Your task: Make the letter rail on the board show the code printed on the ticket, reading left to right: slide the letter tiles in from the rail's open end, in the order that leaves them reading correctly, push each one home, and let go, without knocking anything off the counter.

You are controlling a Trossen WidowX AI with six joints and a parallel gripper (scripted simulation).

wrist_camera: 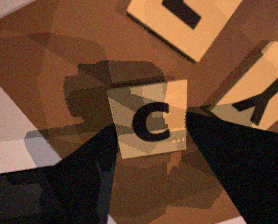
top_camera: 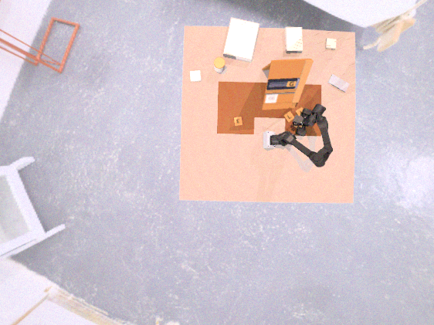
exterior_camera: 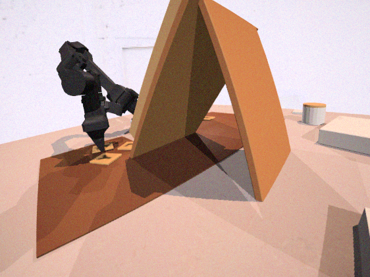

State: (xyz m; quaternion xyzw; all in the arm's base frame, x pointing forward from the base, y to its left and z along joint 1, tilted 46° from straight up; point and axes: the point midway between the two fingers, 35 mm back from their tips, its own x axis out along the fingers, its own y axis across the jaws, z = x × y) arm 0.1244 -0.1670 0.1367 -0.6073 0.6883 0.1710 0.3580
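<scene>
Right now the white ticket is 22 cm to the left of my gripper tip, 17 cm ahead of it and 7 cm above it. The rest, counted from my gripper tip: grey card: 31 cm to the right, 31 cm ahead; then brown mat: 21 cm to the left, 8 cm ahead, 1 cm below; then capped canister: 58 cm to the left, 42 cm ahead, 3 cm above.
</scene>
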